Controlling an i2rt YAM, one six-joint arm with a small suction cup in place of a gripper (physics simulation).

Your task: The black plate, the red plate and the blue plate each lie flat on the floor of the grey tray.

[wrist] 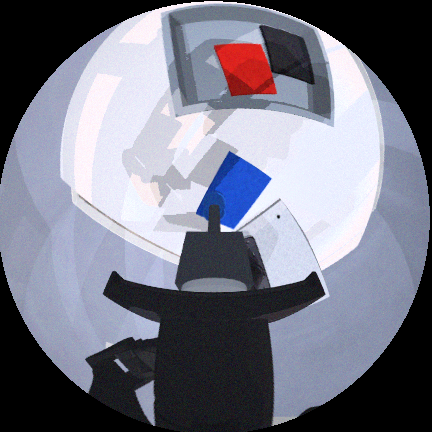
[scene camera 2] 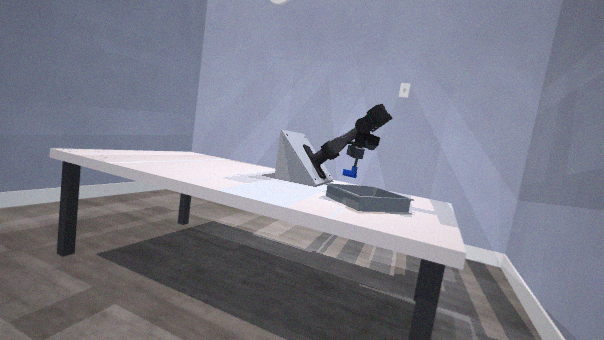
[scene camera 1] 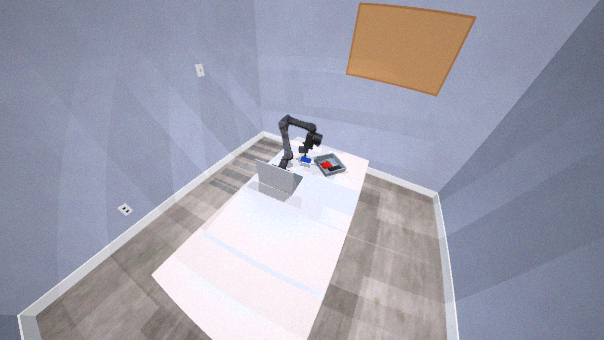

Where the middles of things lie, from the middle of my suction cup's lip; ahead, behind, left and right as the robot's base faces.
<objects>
The grey tray (scene camera 2: pixel 361 198) lies 200 mm ahead of my suction cup, 130 mm to the left of it and 80 mm below it. The rest, counted from my suction cup: black plate (wrist: pixel 287 53): 270 mm ahead, 120 mm to the left, 90 mm below; red plate (wrist: pixel 245 67): 170 mm ahead, 120 mm to the left, 90 mm below; blue plate (wrist: pixel 240 182): 20 mm below, 20 mm ahead, 10 mm to the right.
</objects>
